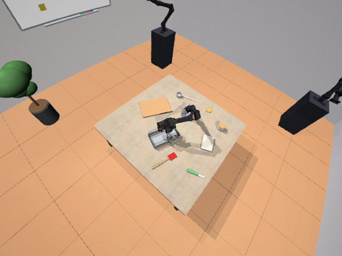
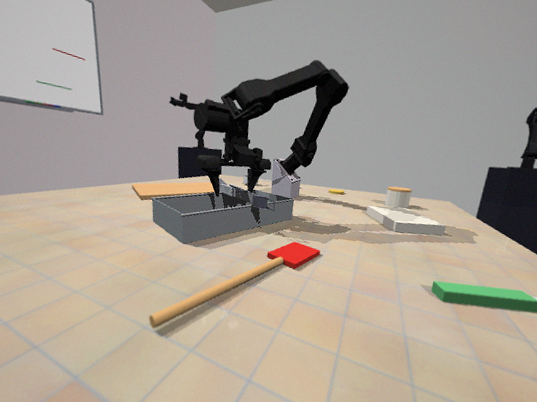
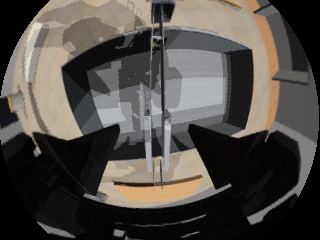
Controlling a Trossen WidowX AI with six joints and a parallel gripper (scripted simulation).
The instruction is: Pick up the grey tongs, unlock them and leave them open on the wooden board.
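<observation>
Now: gripper tip 5 cm short of the grey roasting tin, 3 cm above it and 1 cm to the right of it. The rest, counted from my gripper tip: wooden board 33 cm to the right, 21 cm behind, 5 cm below; white block 43 cm to the left, 20 cm behind, 4 cm below; jar 48 cm behind, 45 cm to the left, 2 cm below.
</observation>
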